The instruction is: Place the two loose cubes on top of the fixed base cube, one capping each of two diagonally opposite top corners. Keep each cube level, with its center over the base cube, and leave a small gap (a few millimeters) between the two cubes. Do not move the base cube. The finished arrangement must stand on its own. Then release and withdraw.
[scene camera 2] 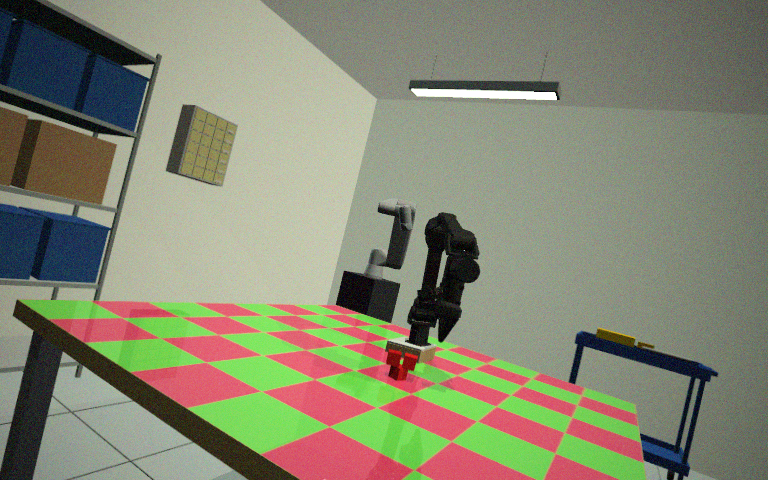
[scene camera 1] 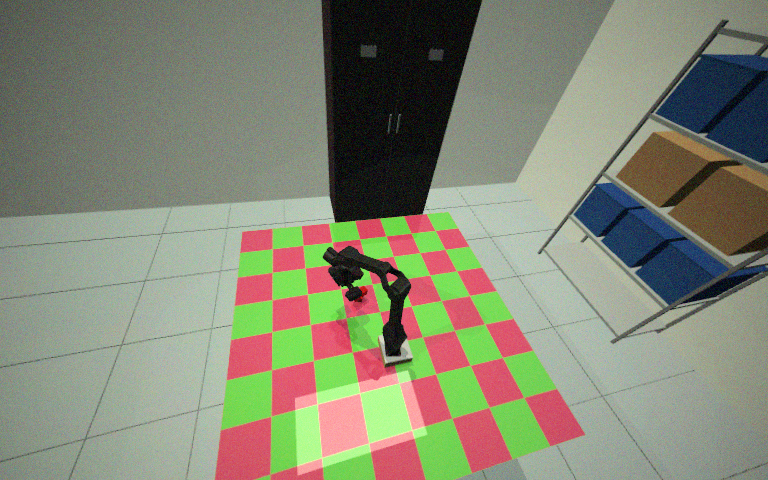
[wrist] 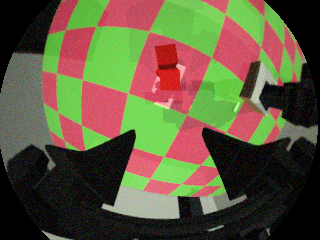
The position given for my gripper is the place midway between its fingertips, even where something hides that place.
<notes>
My gripper (scene camera 2: 440, 339) is open and holds nothing.
My gripper also shows in the wrist view (wrist: 169, 132).
</notes>
